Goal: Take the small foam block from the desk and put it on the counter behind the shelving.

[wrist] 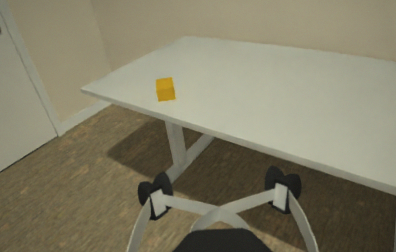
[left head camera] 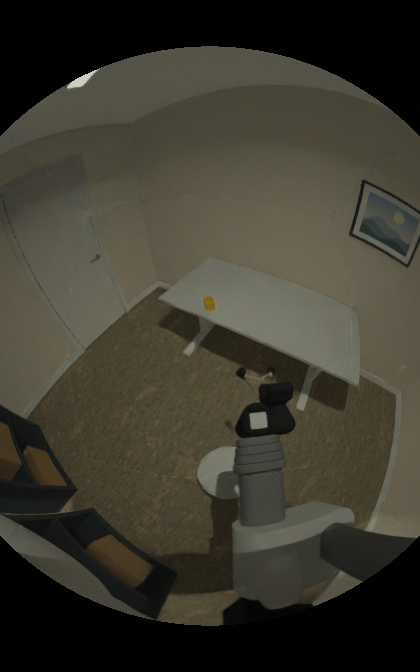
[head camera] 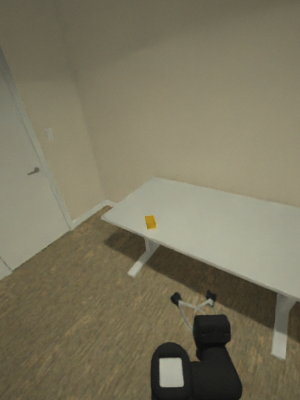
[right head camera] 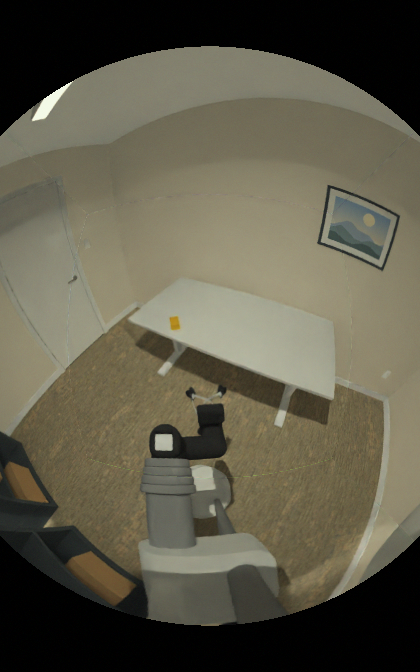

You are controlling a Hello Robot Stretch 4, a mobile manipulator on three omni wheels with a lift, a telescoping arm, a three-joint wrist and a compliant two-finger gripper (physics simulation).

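Frame: origin at the robot's base, x back, y right, z up, level; millimetres.
Where they show: gripper, fingertip midpoint: (wrist: 218,184) (head camera: 192,294).
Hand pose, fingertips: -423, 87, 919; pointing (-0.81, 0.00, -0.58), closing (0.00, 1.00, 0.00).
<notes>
After its pixels a point has its place, as x, y, z.
The small foam block (head camera: 150,222) {-1025, -80, 738} (left head camera: 209,303) (right head camera: 174,323) (wrist: 165,89) {-1014, -74, 735} is orange-yellow and lies near the left end of the white desk (head camera: 215,220) {-1056, 370, 692} (left head camera: 285,315) (right head camera: 260,332) (wrist: 260,90) {-1036, 250, 692}, close to its front edge. My gripper (head camera: 193,299) {-423, 87, 919} (left head camera: 256,373) (right head camera: 206,392) (wrist: 218,184) {-423, 87, 919} is open, with nothing between its fingertips. In the head camera view it shows in front of the desk's long front edge, to the right of the block. In the wrist view the block is beyond the left fingertip. The counter behind the shelving cannot be made out with certainty.
Dark shelving (left head camera: 60,530) (right head camera: 45,542) with brown boxes (left head camera: 120,560) (right head camera: 100,577) stands at the lower left of both side head views. A white door (head camera: 25,175) {-1695, -1353, 884} (left head camera: 55,260) (right head camera: 40,280) is left of the desk. Desk legs (head camera: 282,325) (wrist: 175,142) {-1384, -154, 207} stand on the floor.
</notes>
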